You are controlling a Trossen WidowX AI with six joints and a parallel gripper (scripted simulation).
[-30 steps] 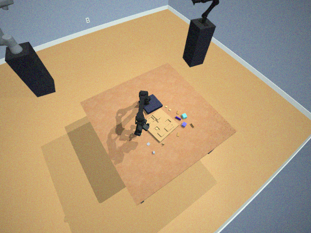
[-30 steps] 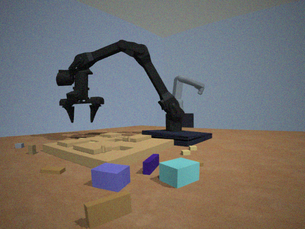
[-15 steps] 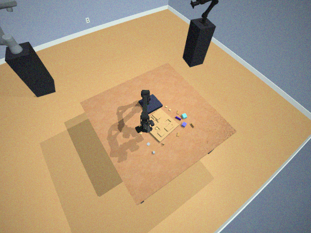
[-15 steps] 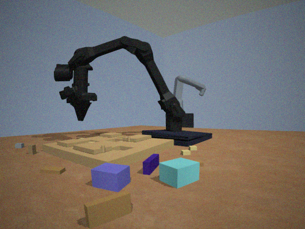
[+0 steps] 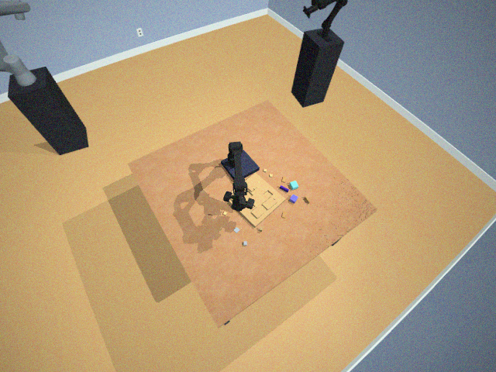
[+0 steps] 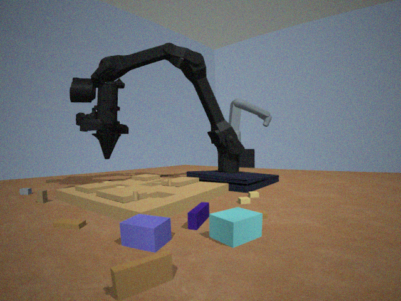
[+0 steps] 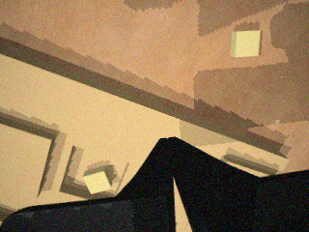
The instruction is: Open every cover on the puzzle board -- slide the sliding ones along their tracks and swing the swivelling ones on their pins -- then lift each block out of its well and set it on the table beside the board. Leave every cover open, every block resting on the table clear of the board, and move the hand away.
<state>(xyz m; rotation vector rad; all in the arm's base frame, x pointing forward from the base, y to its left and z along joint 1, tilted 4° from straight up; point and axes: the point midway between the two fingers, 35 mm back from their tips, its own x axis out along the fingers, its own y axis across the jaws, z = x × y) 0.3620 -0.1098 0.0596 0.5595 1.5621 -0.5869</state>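
My gripper tip is now 120 mm to the right of the tan puzzle board, 70 mm above it and 40 mm past it. From my gripper tip the other things lie so: small grey block 220 mm ahead, 80 mm below, 50 mm to the right; dark purple block 360 mm to the left, 70 mm below, 40 mm behind; cyan block 440 mm to the left, 70 mm below, 40 mm behind.
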